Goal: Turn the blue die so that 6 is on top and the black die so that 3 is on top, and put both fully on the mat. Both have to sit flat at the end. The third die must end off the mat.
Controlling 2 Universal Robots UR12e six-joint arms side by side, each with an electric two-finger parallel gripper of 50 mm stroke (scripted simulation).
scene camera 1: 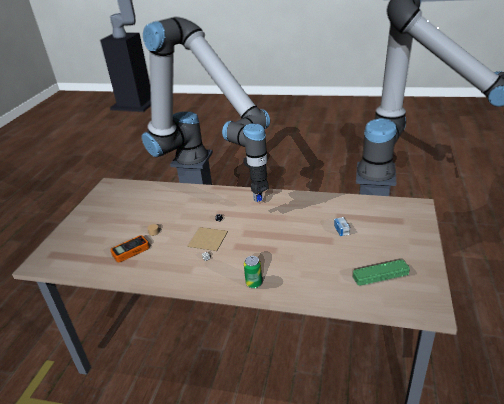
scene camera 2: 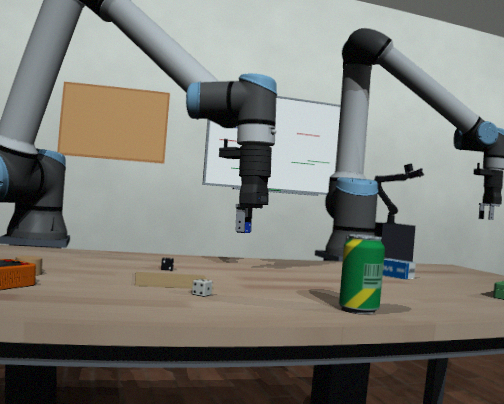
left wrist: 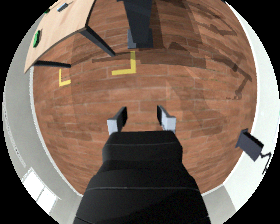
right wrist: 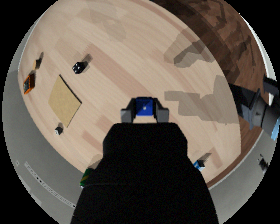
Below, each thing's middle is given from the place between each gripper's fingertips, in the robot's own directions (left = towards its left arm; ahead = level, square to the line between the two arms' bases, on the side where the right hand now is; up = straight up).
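I look at the tan mat (scene camera 2: 147, 279). The mat is 110 mm below my right hand (scene camera 2: 243, 231), and it lies 220 mm ahead of that hand and 180 mm to the right of it.
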